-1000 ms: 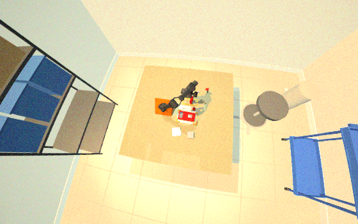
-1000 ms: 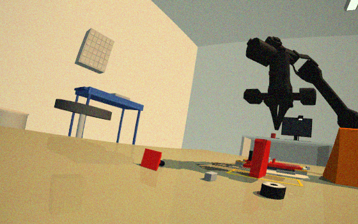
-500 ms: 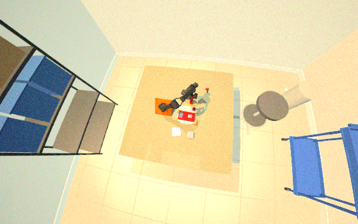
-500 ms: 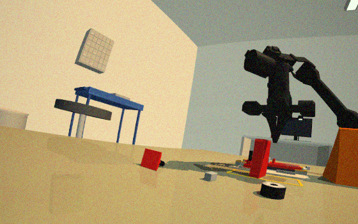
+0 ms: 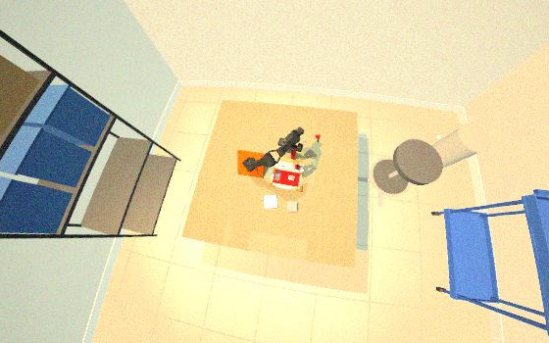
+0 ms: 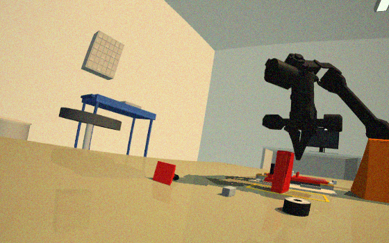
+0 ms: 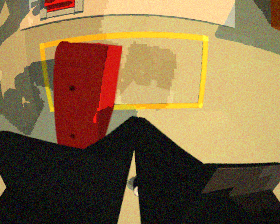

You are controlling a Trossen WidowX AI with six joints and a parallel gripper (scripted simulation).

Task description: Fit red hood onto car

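Now: gripper tip 30 mm short of the red hood, 20 mm to the left of it and 30 mm above it.
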